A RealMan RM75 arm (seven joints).
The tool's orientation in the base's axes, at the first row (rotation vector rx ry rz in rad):
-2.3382 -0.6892 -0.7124
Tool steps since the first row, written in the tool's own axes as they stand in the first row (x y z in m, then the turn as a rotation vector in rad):
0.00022 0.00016 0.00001 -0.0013 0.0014 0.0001
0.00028 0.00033 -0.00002 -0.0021 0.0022 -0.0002
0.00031 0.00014 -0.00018 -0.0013 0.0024 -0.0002
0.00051 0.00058 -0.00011 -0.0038 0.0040 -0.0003
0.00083 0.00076 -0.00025 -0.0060 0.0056 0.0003
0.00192 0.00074 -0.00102 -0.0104 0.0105 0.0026
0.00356 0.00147 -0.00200 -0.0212 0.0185 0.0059
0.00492 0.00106 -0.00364 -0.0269 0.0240 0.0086
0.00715 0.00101 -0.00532 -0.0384 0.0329 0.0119
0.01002 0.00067 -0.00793 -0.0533 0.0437 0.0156
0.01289 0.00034 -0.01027 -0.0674 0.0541 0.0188
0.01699 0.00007 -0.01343 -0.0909 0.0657 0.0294
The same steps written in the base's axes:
0.00026 -0.00004 0.00007 0.0000 -0.0013 -0.0014
0.00040 -0.00016 0.00006 -0.0002 -0.0023 -0.0020
0.00025 -0.00012 0.00026 0.0005 -0.0022 -0.0016
0.00069 -0.00032 0.00017 -0.0004 -0.0041 -0.0037
0.00099 -0.00044 0.00040 -0.0008 -0.0054 -0.0061
0.00152 -0.00061 0.00161 -0.0002 -0.0086 -0.0123
0.00284 -0.00128 0.00302 -0.0021 -0.0152 -0.0243
0.00305 -0.00167 0.00515 -0.0019 -0.0189 -0.0318
0.00409 -0.00209 0.00770 -0.0037 -0.0262 -0.0447
0.00513 -0.00272 0.01140 -0.0067 -0.0357 -0.0606
0.00626 -0.00319 0.01491 -0.0094 -0.0449 -0.0756
0.00805 -0.00387 0.01973 -0.0159 -0.0529 -0.1019

